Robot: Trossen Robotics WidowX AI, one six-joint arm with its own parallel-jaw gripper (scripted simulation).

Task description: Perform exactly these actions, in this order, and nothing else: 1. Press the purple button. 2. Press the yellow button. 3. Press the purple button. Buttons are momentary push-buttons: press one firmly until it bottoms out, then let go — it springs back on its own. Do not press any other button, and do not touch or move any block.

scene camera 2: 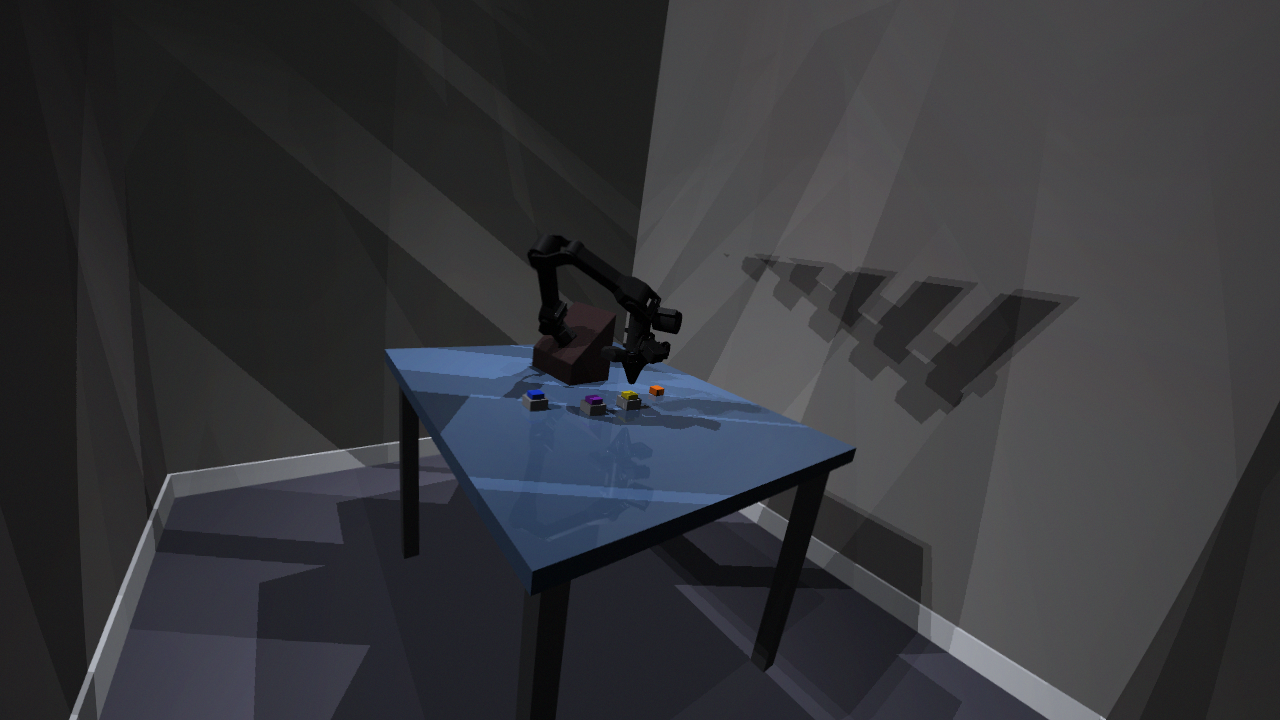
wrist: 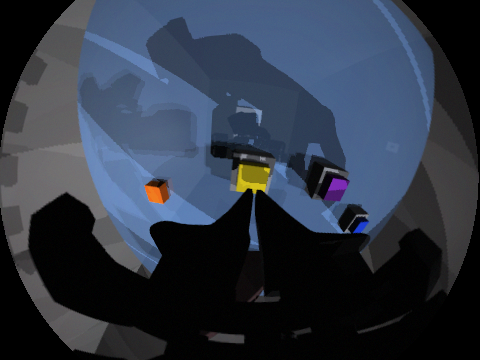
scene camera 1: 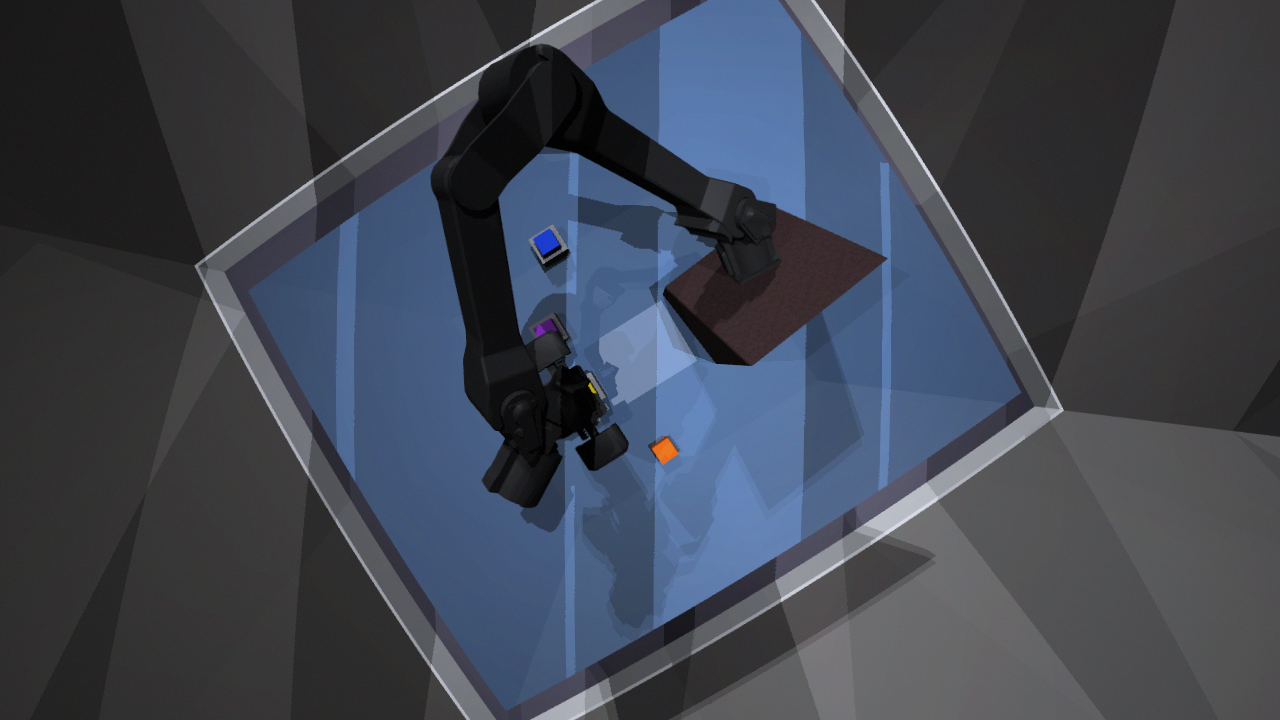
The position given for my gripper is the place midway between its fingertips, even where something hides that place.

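Scene camera 1 shows my gripper (scene camera 1: 582,394), shut and holding nothing. Scene camera 2 also shows the gripper (scene camera 2: 631,383). The wrist view shows the gripper (wrist: 253,193) and a yellow button (wrist: 254,176).
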